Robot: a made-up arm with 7 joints. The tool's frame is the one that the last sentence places.
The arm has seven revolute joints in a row. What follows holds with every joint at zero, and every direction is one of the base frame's. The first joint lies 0.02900 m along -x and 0.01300 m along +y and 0.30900 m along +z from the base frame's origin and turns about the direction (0, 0.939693, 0.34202), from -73.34 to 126.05 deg. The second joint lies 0.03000 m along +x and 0.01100 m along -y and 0.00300 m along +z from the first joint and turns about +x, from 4.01 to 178.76 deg. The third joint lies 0.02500 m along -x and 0.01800 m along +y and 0.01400 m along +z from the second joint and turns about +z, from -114.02 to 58.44 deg. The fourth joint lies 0.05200 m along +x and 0.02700 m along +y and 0.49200 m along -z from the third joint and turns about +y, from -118.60 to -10.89 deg. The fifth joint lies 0.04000 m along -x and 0.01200 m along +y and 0.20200 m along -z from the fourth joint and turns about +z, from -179.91 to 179.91 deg. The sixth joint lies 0.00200 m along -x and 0.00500 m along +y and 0.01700 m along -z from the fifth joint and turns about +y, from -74.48 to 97.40 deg. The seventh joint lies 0.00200 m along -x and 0.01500 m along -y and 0.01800 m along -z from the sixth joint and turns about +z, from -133.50 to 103.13 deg. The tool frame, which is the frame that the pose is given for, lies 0.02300 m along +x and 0.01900 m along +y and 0.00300 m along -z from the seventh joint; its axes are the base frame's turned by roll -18.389, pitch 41.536 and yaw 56.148 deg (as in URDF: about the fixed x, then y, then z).
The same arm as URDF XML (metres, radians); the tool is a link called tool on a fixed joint. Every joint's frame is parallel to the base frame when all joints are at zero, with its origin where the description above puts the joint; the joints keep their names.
<robot name="arm">
<joint name="joint 1" type="revolute"><parent link="base"/><child link="link1"/><origin xyz="-0.029 0.013 0.309"/><axis xyz="0 0.9397 0.342"/><limit lower="-1.28" upper="2.2"/></joint>
<joint name="joint 2" type="revolute"><parent link="link1"/><child link="link2"/><origin xyz="0.03 -0.011 0.003"/><axis xyz="1 0 0"/><limit lower="0.07" upper="3.12"/></joint>
<joint name="joint 3" type="revolute"><parent link="link2"/><child link="link3"/><origin xyz="-0.025 0.018 0.014"/><axis xyz="0 0 1"/><limit lower="-1.99" upper="1.02"/></joint>
<joint name="joint 4" type="revolute"><parent link="link3"/><child link="link4"/><origin xyz="0.052 0.027 -0.492"/><axis xyz="0 1 0"/><limit lower="-2.07" upper="-0.1901"/></joint>
<joint name="joint 5" type="revolute"><parent link="link4"/><child link="link5"/><origin xyz="-0.04 0.012 -0.202"/><axis xyz="0 0 1"/><limit lower="-3.14" upper="3.14"/></joint>
<joint name="joint 6" type="revolute"><parent link="link5"/><child link="link6"/><origin xyz="-0.002 0.005 -0.017"/><axis xyz="0 1 0"/><limit lower="-1.2999" upper="1.7"/></joint>
<joint name="joint 7" type="revolute"><parent link="link6"/><child link="link7"/><origin xyz="-0.002 -0.015 -0.018"/><axis xyz="0 0 1"/><limit lower="-2.33" upper="1.8"/></joint>
<joint name="tool_joint" type="fixed"><parent link="link7"/><child link="tool"/><origin xyz="0.023 0.019 -0.003" rpy="-0.3209 0.7249 0.98"/></joint>
<link name="base"/>
<link name="link1"/>
<link name="link2"/>
<link name="link3"/>
<link name="link4"/>
<link name="link5"/>
<link name="link6"/>
<link name="link7"/>
<link name="tool"/>
</robot>

